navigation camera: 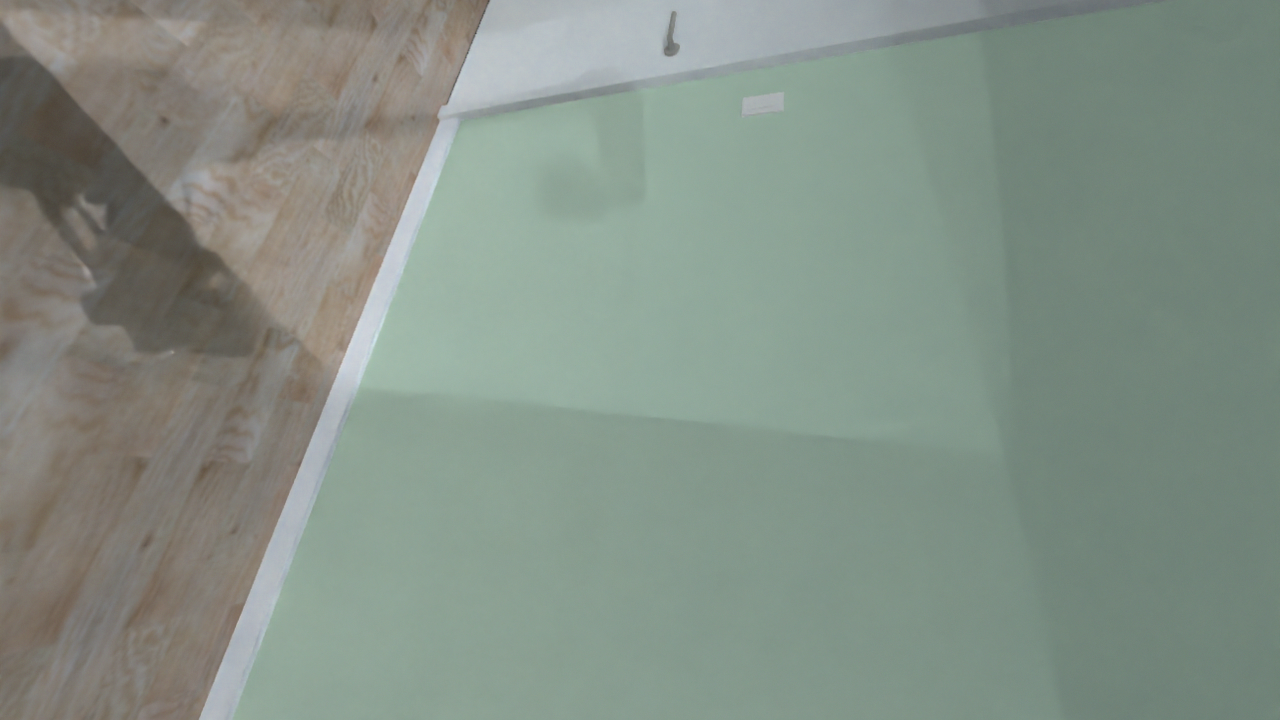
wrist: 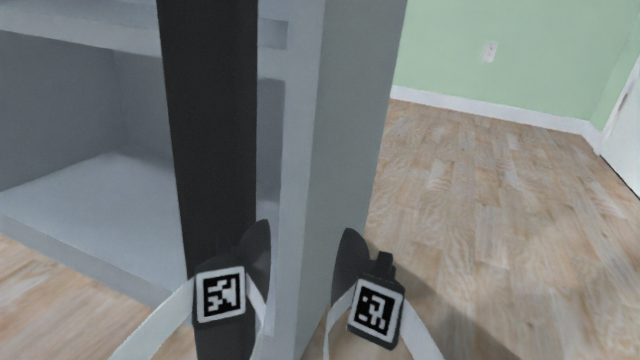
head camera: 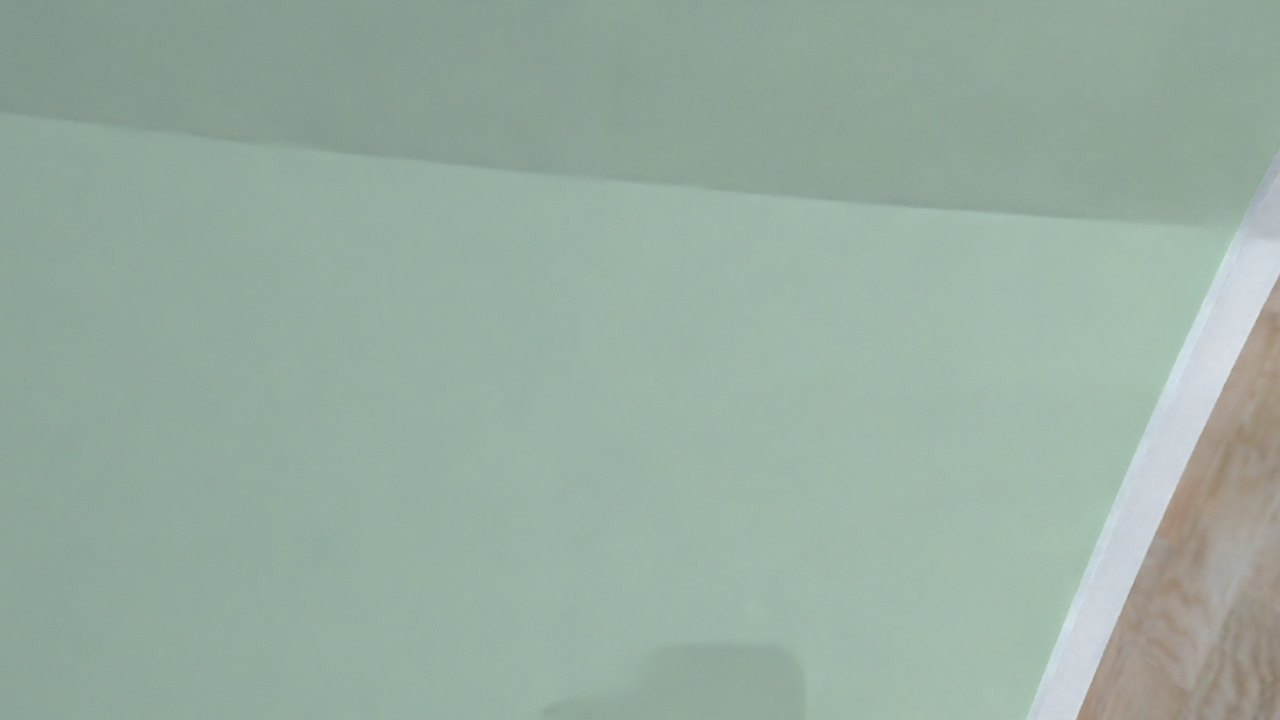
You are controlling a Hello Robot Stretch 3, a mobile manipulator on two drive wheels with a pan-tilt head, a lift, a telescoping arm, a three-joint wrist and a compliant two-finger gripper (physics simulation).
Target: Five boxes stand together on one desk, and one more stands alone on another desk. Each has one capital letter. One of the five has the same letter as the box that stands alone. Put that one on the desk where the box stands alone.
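Frame: origin at the robot's base, x ahead, y left, z up, level; centimetres.
Where they show: gripper, fingertip midpoint: (wrist: 304, 251).
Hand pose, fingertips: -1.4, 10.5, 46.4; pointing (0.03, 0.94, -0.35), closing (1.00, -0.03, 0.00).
After its pixels a point has its place, as x, y, z.
My gripper (wrist: 304, 251) @[-1.4, 10.5, 46.4] shows at the bottom of the wrist view. Its two dark fingertips stand apart with no thing between them, so it is open. Behind the fingers are the end of a grey shelf unit and some floor. None of the lettered boxes shows in the three views, and neither desk shows.
A grey shelf unit (wrist: 300, 150) @[-2.7, 33.4, 42.5] stands close ahead on the left in the wrist view, beyond a black upright post (wrist: 212, 125). Wood floor (wrist: 450, 200) @[49.7, 100.2, 0.0] (navigation camera: 223, 429) @[57.1, -22.3, 0.0] lies beside it. A green wall (head camera: 537, 402) @[92.1, 6.7, 98.0] (navigation camera: 716, 268) @[98.4, 22.2, 113.7] (wrist: 445, 50) @[82.2, 235.7, 37.2] and a white door (navigation camera: 572, 44) @[132.6, 111.8, 52.5] (wrist: 625, 135) @[147.2, 147.9, 16.6] also show.
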